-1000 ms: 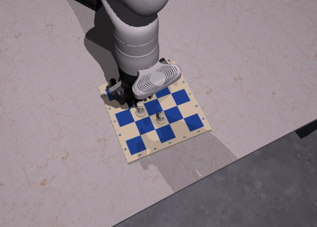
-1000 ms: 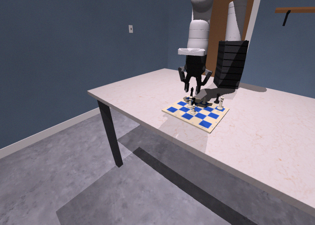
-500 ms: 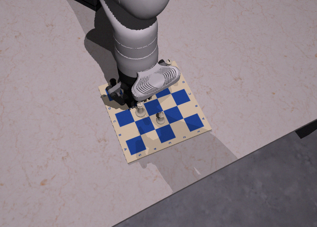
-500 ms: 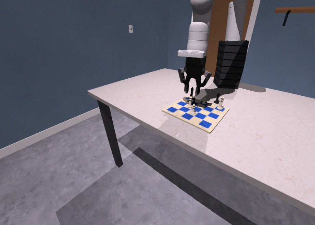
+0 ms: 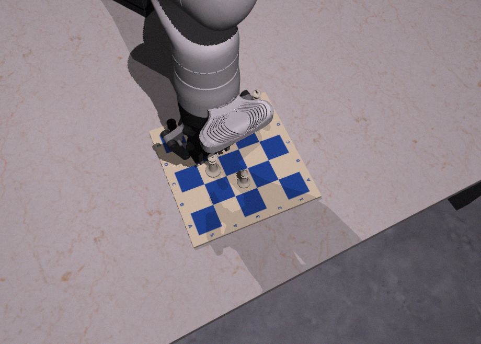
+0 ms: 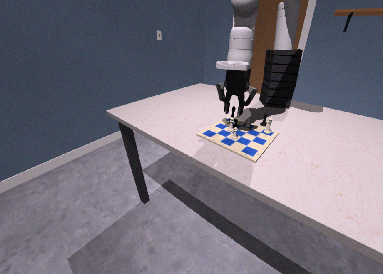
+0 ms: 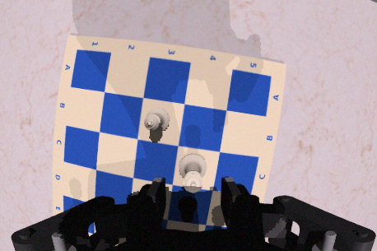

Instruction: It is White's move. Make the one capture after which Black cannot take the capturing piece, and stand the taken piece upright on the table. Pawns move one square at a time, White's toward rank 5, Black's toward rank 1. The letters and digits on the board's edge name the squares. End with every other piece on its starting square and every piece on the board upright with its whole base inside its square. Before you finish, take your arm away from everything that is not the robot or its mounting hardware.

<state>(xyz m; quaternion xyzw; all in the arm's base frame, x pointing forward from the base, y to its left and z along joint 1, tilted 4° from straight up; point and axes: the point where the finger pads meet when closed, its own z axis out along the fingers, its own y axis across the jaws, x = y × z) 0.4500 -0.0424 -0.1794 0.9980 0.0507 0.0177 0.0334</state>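
Right now my hand is 70 mm above the black pawn and 40 mm past it. Also, from my hand: tall black piece 80 mm behind, 50 mm below, 30 mm to the right; chessboard 80 mm below, 40 mm to the left; white pawn 70 mm below, 70 mm behind, 40 mm to the left.
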